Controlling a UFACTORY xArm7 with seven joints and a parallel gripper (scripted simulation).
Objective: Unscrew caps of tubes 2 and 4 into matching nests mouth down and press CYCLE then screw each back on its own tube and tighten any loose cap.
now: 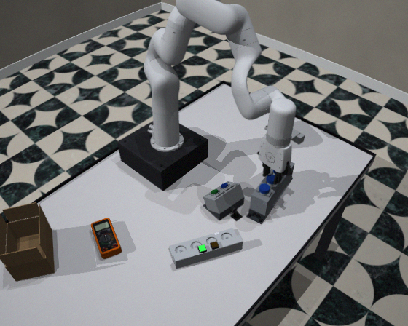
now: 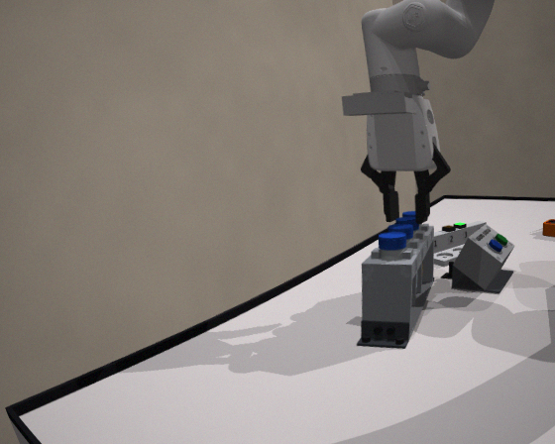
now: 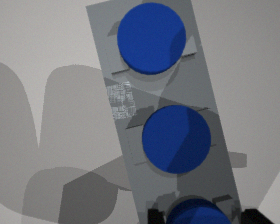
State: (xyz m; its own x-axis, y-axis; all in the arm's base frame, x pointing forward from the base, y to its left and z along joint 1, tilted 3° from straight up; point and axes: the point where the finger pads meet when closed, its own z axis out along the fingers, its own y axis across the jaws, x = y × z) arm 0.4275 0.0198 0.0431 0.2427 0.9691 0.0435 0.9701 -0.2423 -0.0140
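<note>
My hand is 15 cm past the green key, 12 cm to the left of it and 7 cm above it. Also, from my hand: orange multimeter 36 cm behind, 45 cm to the right, 12 cm below; key housing 13 cm behind, 10 cm to the right, 8 cm below; blue key 14 cm behind, 7 cm to the right, 7 cm below.
</note>
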